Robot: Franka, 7 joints.
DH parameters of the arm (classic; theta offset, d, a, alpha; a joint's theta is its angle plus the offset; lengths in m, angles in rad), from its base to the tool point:
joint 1: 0 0.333 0 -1.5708
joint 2: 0 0 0 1.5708
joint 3: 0 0.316 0.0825 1.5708
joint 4: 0 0 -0.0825 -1.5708
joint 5: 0 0.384 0 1.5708
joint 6: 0 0 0.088 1.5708
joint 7: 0 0.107 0 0
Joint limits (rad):
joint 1: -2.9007..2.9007
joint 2: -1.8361..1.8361
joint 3: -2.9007..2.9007
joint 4: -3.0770..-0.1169
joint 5: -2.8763..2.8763
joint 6: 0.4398..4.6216
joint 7: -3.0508..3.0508
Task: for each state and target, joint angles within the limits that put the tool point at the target. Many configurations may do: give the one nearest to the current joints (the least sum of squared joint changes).
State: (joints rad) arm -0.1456 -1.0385 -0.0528 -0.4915 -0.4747 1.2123 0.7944
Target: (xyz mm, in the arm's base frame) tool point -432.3 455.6 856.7
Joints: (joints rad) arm -0.7794 -1.1998 0.2150 -0.3726 -0.4222 1.7717 0.7944
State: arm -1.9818 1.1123 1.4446 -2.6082 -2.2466 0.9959 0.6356
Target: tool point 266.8 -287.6 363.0
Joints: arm -2.2902 1.0690 1.8618 -2.7475 -2.2556 0.6955 0.6356
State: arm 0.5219 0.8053 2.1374 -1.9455 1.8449 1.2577 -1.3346
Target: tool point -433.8 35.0 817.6
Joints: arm 0.7522 0.4055 2.3260 -1.8051 1.9024 1.3909 -1.3346
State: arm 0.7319 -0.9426 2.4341 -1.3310 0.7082 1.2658 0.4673
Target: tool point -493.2 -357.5 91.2
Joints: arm 0.9193 -1.0822 2.6277 -1.3462 0.7433 1.2705 0.4673
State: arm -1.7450 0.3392 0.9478 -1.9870 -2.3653 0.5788 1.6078
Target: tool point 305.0 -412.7 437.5
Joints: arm -1.6435 0.3902 1.0147 -2.2300 -2.3147 0.5323 1.6078
